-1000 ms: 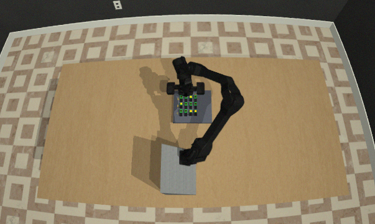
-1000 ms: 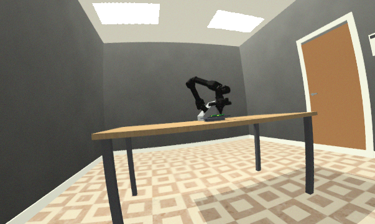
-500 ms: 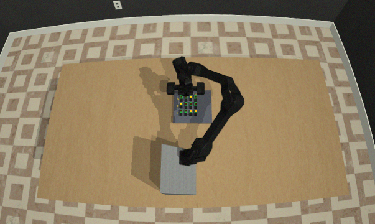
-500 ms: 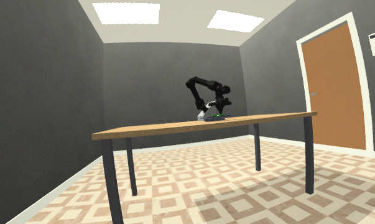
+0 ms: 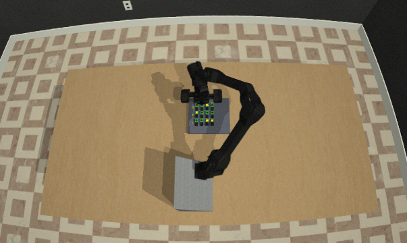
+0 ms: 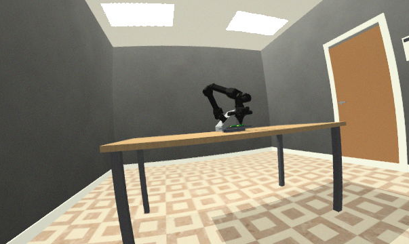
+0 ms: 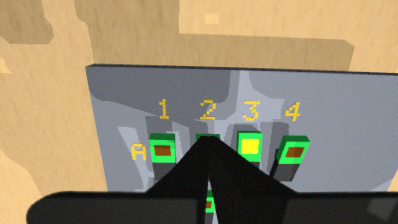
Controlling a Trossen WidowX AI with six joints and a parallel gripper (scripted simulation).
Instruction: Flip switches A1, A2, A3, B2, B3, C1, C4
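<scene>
My gripper is now 1 cm past the switch A3, 3 cm to the left of it and 4 cm above it. From my hand the other things lie so: switch A2 (1 cm behind, 4 cm below); then switch A4 (1 cm behind, 5 cm to the right, 4 cm below); then switch A1 (1 cm behind, 2 cm to the left, 4 cm below).
</scene>
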